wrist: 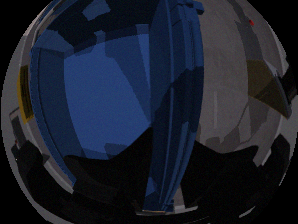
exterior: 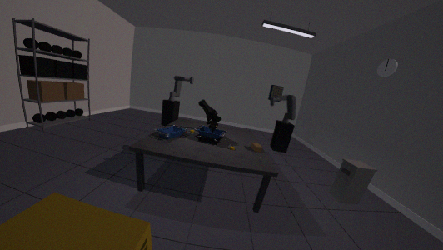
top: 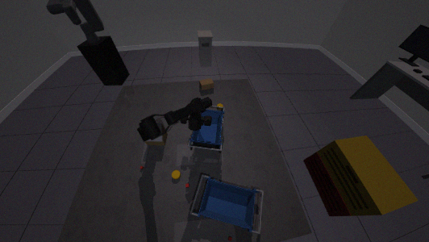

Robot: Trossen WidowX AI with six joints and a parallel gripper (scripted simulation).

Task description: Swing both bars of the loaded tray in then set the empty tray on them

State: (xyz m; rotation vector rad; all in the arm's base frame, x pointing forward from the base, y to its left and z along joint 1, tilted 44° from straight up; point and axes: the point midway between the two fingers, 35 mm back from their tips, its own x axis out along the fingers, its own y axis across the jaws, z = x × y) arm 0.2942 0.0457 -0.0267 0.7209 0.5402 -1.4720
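Now: gripper tip 70 mm short of the blue tray, 10 mm to the left of it and 30 mm below it. Also, from my gripper tip: brown box: 40 mm ahead, 540 mm to the left, 50 mm below.
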